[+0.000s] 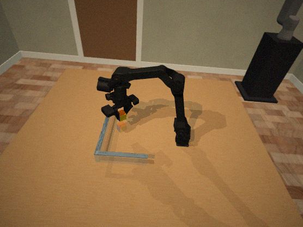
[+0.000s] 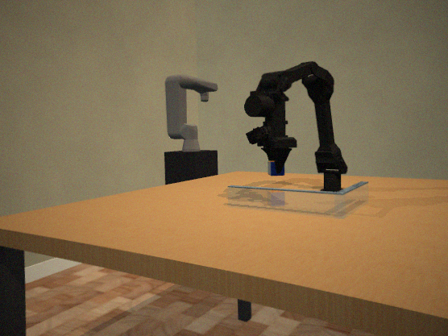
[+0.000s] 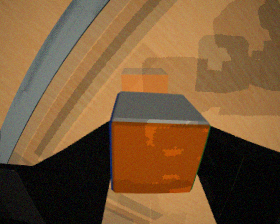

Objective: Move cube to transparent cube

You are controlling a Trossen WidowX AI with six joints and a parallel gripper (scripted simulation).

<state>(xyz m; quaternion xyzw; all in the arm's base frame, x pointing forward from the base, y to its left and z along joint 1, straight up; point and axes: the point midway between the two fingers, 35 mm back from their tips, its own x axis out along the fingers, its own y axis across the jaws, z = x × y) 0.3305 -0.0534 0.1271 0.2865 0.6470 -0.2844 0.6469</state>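
The transparent cube is 110 mm below my hand.
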